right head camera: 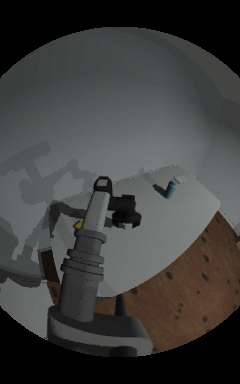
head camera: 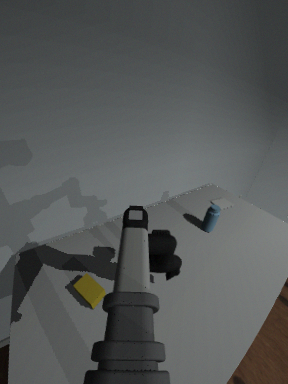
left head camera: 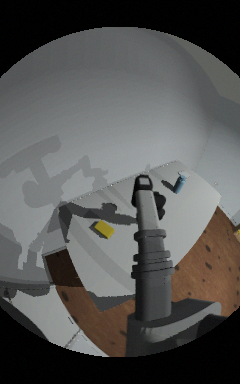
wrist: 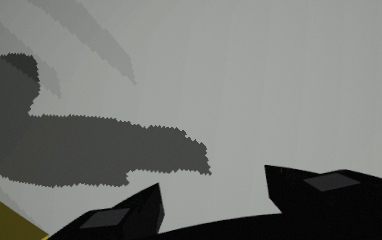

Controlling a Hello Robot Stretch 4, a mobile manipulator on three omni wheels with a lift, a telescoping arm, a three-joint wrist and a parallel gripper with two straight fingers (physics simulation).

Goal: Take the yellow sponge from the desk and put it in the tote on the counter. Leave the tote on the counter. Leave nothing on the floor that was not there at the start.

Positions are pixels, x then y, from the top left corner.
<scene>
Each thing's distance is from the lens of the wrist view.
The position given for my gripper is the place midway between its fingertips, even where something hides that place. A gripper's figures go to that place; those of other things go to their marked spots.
my gripper point(wrist: 214, 190): 0.17 m
light grey desk point(wrist: 106, 106): 0.25 m
</scene>
